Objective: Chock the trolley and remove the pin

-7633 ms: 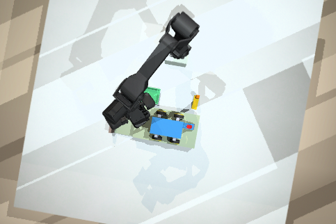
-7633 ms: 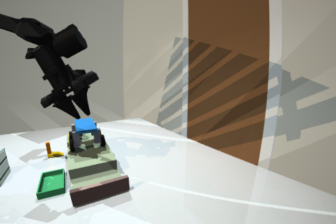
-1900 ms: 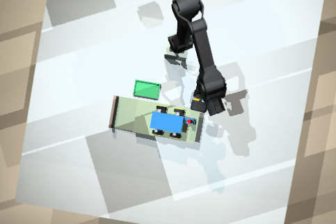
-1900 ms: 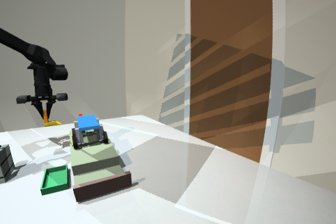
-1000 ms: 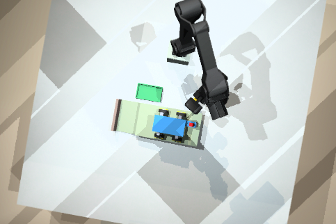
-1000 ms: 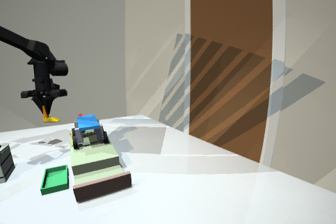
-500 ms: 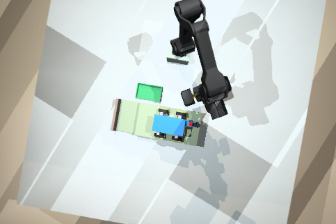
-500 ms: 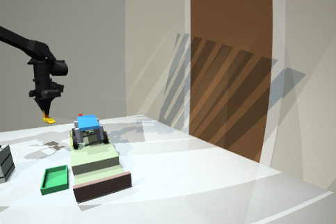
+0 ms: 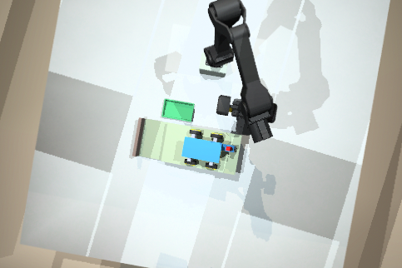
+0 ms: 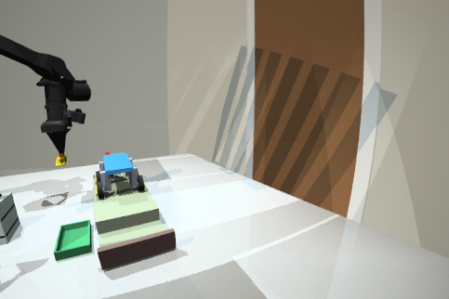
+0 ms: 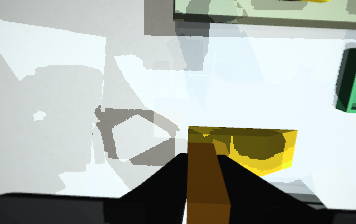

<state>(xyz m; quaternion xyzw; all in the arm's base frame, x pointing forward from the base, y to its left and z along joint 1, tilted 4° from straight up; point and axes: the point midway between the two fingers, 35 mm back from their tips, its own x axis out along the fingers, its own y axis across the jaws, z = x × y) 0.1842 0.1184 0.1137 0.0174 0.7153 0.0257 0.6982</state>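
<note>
My gripper tip is now 2 cm to the left of the yellow chock and 1 cm above it. The rest, counted from my gripper tip: red-headed stop pin (14 cm ahead, 5 cm below, 2 cm to the right); then blue trolley (16 cm ahead, 11 cm to the right, 7 cm below); then green tray (23 cm to the right, 18 cm below, 3 cm ahead).
</note>
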